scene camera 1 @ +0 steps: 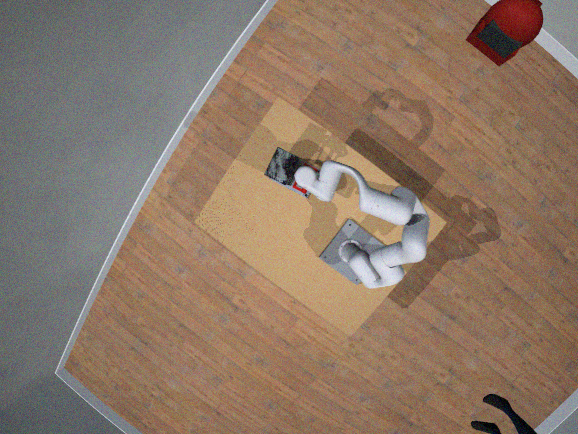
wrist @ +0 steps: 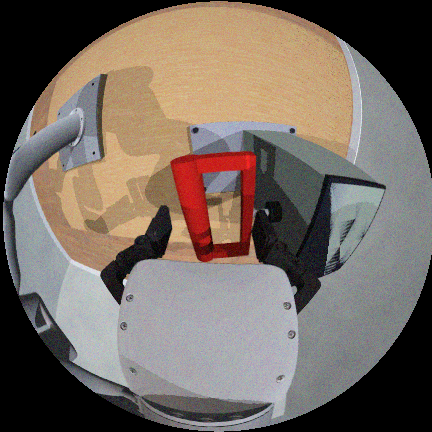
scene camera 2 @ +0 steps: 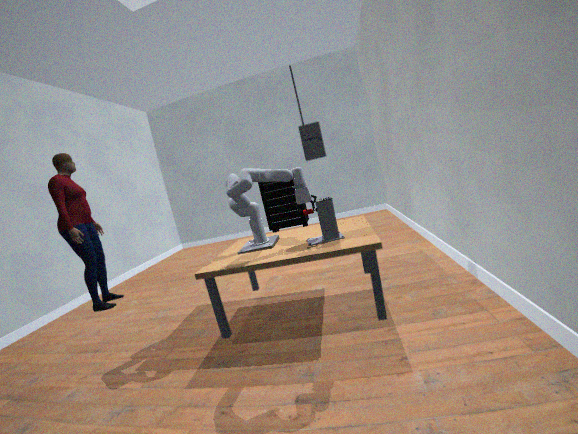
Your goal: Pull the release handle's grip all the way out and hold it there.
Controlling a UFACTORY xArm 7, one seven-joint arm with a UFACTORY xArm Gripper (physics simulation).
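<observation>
The release handle (scene camera 1: 300, 188) (scene camera 2: 308, 212) (wrist: 191, 205) is a red rectangular loop, its thick grip bar on the side away from the grey housing (scene camera 1: 283, 166) (scene camera 2: 328, 220) (wrist: 300, 155). In the wrist view a short pale shaft with a black collar (wrist: 274, 211) shows between the loop and the housing. My gripper (scene camera 2: 312, 204) (wrist: 211, 218) is open. In the wrist view one black finger is left of the grip bar and the other is at the loop's housing side, beside its thinner bar. Contact cannot be told. The arm hides the gripper and part of the handle in scene camera 1.
The housing's base plate (wrist: 220, 135) rests on the wooden table (scene camera 1: 260, 250) (scene camera 2: 225, 262) (wrist: 240, 60). The arm's base plate (scene camera 1: 334, 254) (wrist: 95, 125) is on the same table. A grey box (scene camera 2: 312, 141) hangs behind the arm, above a black slatted unit (scene camera 2: 282, 205). A person (scene camera 2: 75, 200) stands left.
</observation>
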